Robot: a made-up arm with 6 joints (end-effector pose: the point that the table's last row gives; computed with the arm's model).
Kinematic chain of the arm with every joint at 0, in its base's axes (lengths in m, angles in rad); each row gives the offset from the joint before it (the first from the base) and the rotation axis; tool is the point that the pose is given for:
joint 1: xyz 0 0 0.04 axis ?
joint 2: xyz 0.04 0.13 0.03 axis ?
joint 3: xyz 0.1 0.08 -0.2 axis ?
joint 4: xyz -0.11 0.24 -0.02 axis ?
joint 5: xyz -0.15 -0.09 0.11 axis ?
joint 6: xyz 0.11 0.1 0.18 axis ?
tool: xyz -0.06 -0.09 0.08
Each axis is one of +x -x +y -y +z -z.
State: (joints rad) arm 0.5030 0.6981 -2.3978 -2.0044 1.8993 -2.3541
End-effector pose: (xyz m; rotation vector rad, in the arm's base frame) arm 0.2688 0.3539 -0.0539 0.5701 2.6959 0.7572
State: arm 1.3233 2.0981 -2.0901 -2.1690 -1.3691 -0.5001
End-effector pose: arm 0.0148 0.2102 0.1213 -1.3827 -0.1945 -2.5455
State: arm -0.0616 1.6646 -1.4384 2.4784 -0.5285 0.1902
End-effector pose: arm -0.5599 -0.0959 0.0544 1.3000 1.5434 -1.9560
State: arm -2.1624 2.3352 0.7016 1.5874 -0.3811 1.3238
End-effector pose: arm -0.2877 0.4280 -0.1012 -0.4516 1.7710 1.8149
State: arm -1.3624 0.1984 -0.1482 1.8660 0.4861 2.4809
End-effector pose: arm -0.1331 0.3139 0.6033 0.5252 -2.3747 0.9568
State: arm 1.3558 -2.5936 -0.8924 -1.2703 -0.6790 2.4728
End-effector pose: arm 0.1658 -0.0816 -0.0765 0.3937 0.7914 1.7689
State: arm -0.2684 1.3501 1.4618 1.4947 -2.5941 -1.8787
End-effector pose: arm -0.6050 0.2646 -0.4826 2.7201 -0.0919 0.3202
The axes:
joint 1: -x
joint 2: +z
joint 3: -y
joint 4: -x
joint 5: +z
joint 6: -y

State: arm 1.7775 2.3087 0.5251 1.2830 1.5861 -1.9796
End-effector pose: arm -0.3665 -0.2561 0.4968 1.8292 0.4372 -0.6734
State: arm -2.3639 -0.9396 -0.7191 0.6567 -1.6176 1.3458
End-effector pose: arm 0.3940 -0.3390 0.1227 0.1576 0.6993 -0.4192
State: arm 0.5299 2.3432 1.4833 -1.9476 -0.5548 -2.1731
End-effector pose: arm -0.3224 0.1503 -0.3642 0.5009 -0.6510 -1.4954
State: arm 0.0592 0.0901 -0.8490 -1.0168 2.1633 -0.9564
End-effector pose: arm 0.0610 0.1485 0.2546 0.3953 0.2079 1.8987
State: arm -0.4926 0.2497 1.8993 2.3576 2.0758 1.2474
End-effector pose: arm 0.2181 0.8459 0.0578 -0.6647 -0.6651 0.3912
